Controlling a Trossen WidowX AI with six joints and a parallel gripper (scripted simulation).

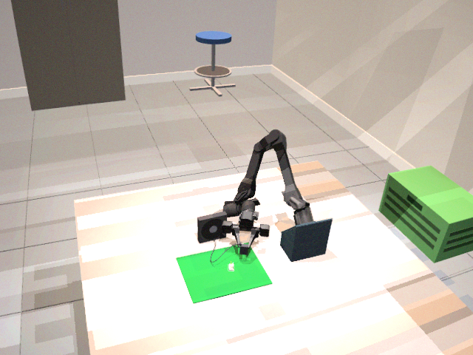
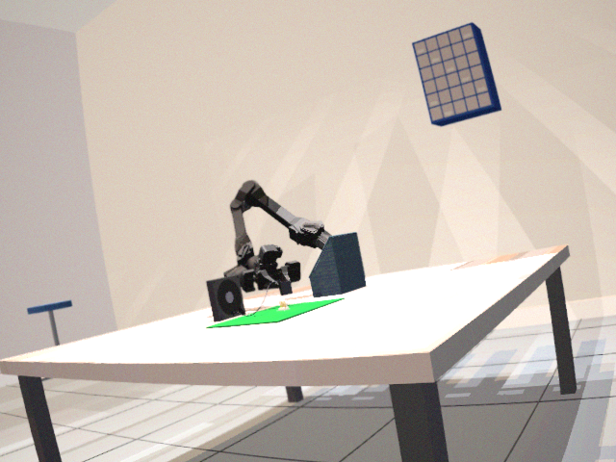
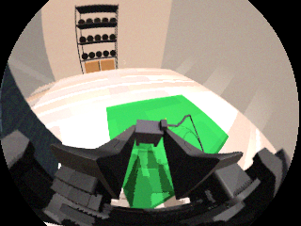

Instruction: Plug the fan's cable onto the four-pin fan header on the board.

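Now: the pale four-pin header 70 mm below my gripper tip, 60 mm ahead of it and 30 mm to the left of it. Round my gripper tip: dark plug 10 mm below; green board 90 mm ahead, 80 mm below, 40 mm to the left; black fan 150 mm to the right, 80 mm ahead, 10 mm below.
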